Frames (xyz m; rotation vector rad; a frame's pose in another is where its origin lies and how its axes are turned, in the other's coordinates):
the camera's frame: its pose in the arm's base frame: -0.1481 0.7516 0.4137 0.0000 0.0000 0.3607
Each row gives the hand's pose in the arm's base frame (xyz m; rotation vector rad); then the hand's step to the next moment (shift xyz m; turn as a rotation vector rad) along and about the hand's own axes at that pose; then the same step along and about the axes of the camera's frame.
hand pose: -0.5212 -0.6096 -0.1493 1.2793 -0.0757 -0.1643
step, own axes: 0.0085 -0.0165 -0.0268 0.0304 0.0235 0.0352
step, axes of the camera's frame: 0.0171 0.0143 -0.0238 0.0137 -0.0392 0.0315
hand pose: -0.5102 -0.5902 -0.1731 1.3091 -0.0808 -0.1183
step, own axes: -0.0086 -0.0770 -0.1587 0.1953 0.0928 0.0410
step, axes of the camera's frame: 0.0550 0.1221 -0.1152 0.1652 -0.1068 0.0988
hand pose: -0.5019 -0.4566 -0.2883 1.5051 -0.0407 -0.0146
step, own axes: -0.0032 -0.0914 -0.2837 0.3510 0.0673 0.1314
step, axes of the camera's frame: 0.1057 0.2562 -0.1097 0.2737 -0.2517 0.0820
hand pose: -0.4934 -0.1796 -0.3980 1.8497 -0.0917 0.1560
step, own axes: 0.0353 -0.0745 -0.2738 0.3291 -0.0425 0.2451
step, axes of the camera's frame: 0.1276 0.2557 0.0100 0.2469 -0.3256 -0.0568
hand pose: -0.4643 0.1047 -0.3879 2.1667 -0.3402 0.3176
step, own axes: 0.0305 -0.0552 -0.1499 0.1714 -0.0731 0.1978
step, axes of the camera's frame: 0.0834 0.1285 0.0546 0.1421 -0.2052 -0.1075
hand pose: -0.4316 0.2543 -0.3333 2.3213 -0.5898 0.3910
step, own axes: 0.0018 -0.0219 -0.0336 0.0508 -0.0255 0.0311
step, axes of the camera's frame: 0.0216 0.0315 0.0124 0.0487 -0.0402 -0.0145
